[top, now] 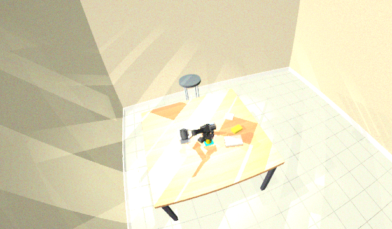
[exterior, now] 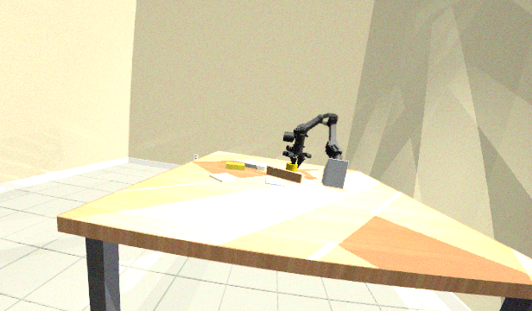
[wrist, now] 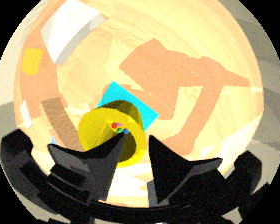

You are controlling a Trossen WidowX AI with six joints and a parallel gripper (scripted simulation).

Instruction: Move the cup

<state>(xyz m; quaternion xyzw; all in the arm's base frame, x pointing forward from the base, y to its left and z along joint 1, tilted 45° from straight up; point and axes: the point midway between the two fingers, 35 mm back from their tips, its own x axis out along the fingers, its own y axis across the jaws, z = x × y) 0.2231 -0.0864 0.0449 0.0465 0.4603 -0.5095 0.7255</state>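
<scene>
Now: gripper tip 20 mm short of the yellow cup, 10 mm to the right of it and 10 mm above it. Round my gripper tip: white book: 280 mm ahead, 40 mm to the right, 30 mm below; cyan pad: 50 mm below, 20 mm to the left, 20 mm ahead; brown plank: 130 mm to the left, 60 mm ahead, 30 mm below.
</scene>
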